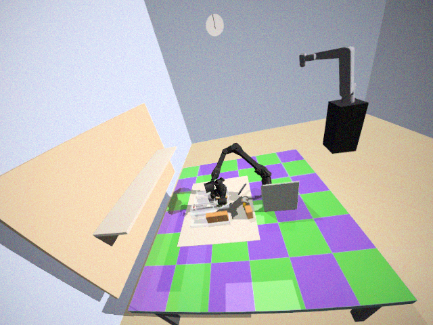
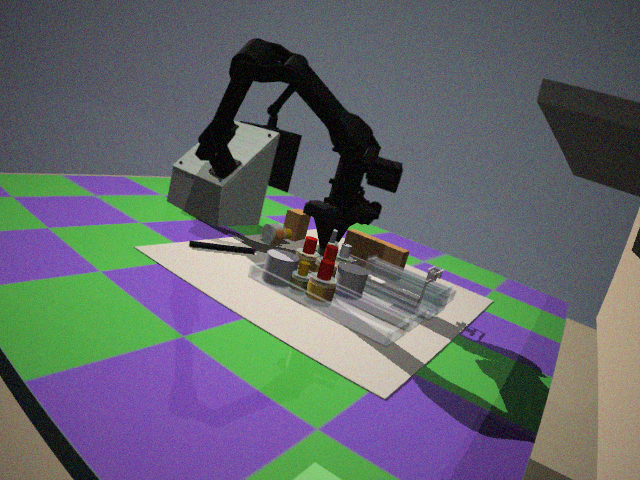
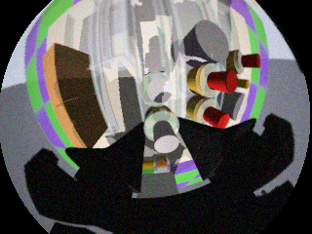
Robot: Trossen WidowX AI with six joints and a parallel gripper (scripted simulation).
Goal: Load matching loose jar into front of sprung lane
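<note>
Now: gripper tip 60 mm short of the white mat, 50 mm above it and 10 mm to the left of it. Round my gripper tip: small block 180 mm behind, 100 mm to the left, 10 mm below; then black pen 170 mm to the right, 140 mm behind, 40 mm below.
</note>
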